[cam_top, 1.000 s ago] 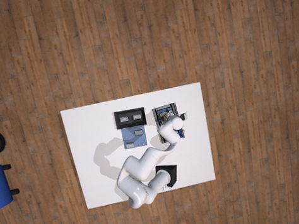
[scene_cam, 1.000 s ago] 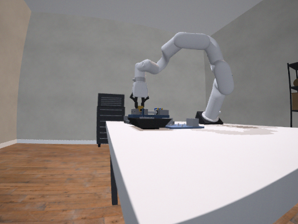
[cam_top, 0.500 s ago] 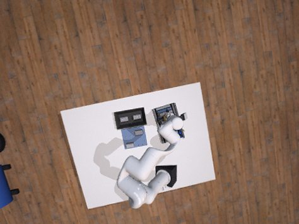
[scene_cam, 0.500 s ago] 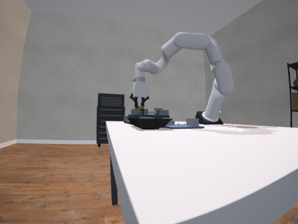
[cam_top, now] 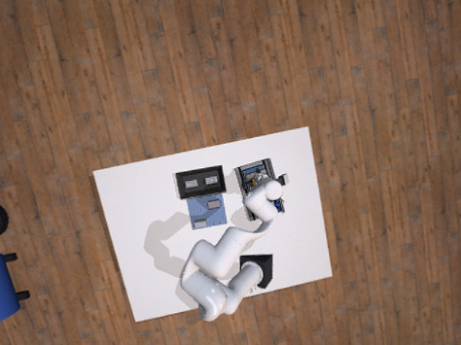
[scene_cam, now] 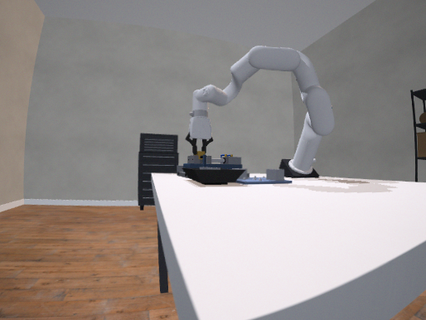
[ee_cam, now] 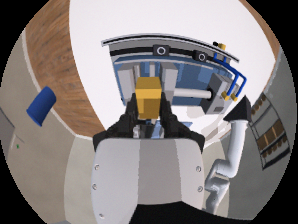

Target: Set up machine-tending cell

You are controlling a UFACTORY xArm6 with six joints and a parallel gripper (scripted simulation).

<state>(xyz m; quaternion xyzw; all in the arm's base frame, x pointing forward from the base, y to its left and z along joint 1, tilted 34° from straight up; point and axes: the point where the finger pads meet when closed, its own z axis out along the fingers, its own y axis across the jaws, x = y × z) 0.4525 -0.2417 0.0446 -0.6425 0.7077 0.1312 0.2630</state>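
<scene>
The vise is 8 cm below my hand and 7 cm behind it. The rest, counted from my hand: brass blank 2 cm below.
</scene>
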